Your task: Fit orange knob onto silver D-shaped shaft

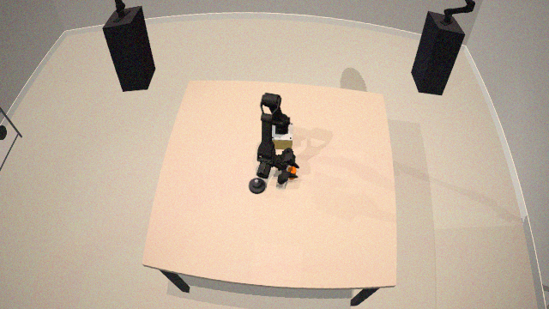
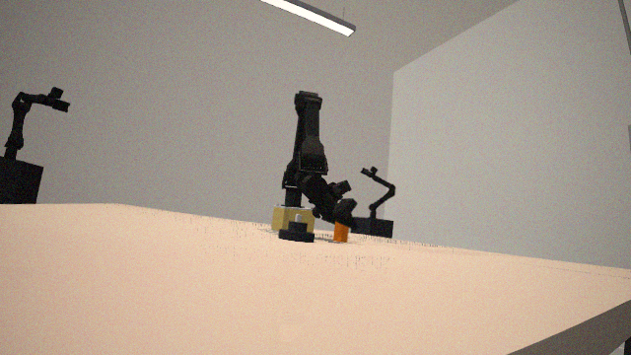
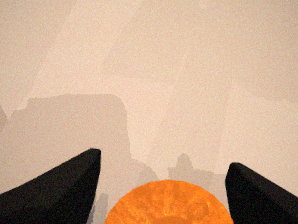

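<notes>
My gripper tip is now 3 cm to the left of the orange knob. The rest, counted from my gripper tip: round pedestal (6 cm ahead, 21 cm to the right, 1 cm below).
</notes>
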